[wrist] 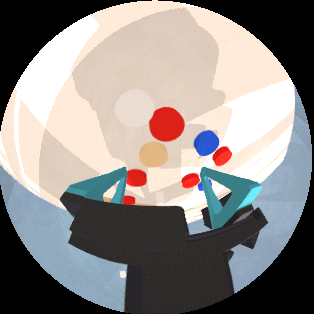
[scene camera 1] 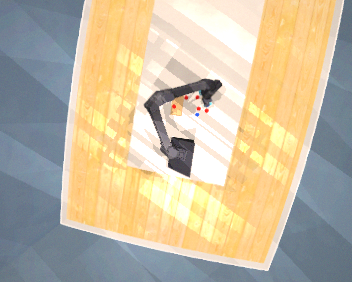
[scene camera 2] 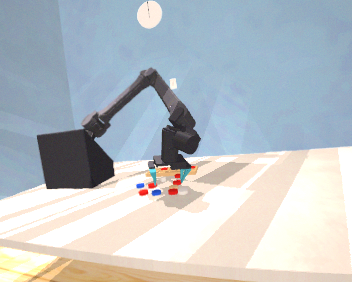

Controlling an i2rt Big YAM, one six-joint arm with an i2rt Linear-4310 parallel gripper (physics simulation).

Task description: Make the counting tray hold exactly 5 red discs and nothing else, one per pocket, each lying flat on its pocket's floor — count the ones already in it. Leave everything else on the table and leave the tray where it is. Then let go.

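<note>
The wooden counting tray [scene camera 1: 178,110] [scene camera 2: 192,173] holds two visible red discs [scene camera 2: 164,169] [scene camera 2: 192,167]; its pockets are partly hidden by the arm. Several loose red discs lie on the table: one [scene camera 2: 173,191] [wrist: 166,124] beside a pale disc, others [wrist: 136,177] [wrist: 190,180] [wrist: 222,156] and one [wrist: 128,200] farther back toward the tray. My gripper [scene camera 1: 205,98] [scene camera 2: 169,183] [wrist: 164,170] is open and empty, low above the loose discs, pointing down. The large red disc in the wrist view is near the gap between its fingers, apart from both fingertips.
Two blue discs [scene camera 2: 156,192] [scene camera 2: 140,185] [wrist: 206,143] [wrist: 204,186] lie among the reds. A whitish disc [scene camera 2: 183,191] [wrist: 134,108] and a tan disc [wrist: 153,154] lie close to the large red one. A small white block [wrist: 160,197] stands farther back.
</note>
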